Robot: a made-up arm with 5 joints.
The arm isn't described. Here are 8 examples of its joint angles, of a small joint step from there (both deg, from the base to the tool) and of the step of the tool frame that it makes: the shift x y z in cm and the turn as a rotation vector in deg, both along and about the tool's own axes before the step.
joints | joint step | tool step
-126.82 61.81 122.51 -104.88 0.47 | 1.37 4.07 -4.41 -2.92 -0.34 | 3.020 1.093 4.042 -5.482 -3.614 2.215
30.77 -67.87 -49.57 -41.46 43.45 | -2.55 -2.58 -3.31 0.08 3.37 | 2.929 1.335 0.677 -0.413 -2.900 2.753
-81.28 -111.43 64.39 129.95 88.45 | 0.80 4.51 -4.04 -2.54 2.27 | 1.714 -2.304 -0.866 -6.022 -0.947 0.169
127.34 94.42 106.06 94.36 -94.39 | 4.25 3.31 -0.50 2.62 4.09 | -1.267 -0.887 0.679 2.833 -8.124 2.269
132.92 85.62 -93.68 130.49 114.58 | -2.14 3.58 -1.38 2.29 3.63 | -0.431 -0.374 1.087 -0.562 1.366 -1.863
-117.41 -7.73 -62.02 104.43 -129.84 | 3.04 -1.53 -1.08 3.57 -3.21 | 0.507 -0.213 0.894 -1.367 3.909 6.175
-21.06 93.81 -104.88 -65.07 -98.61 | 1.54 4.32 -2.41 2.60 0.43 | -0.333 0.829 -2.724 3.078 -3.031 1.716
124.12 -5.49 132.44 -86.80 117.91 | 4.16 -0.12 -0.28 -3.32 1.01 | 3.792 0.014 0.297 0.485 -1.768 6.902
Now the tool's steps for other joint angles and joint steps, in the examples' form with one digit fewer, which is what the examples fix.
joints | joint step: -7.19 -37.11 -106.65 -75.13 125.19 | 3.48 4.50 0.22 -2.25 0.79
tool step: 2.98 0.07 3.67 -3.25 -3.73 3.30
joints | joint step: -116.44 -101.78 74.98 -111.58 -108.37 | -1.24 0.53 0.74 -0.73 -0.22
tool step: -0.30 0.18 0.16 -0.93 1.82 -1.19
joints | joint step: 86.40 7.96 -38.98 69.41 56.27 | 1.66 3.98 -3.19 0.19 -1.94
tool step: -0.79 -1.58 -1.26 4.31 4.19 -2.22
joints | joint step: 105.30 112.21 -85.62 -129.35 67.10 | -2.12 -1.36 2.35 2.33 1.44
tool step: -1.20 0.67 -1.41 2.38 -2.03 -2.24
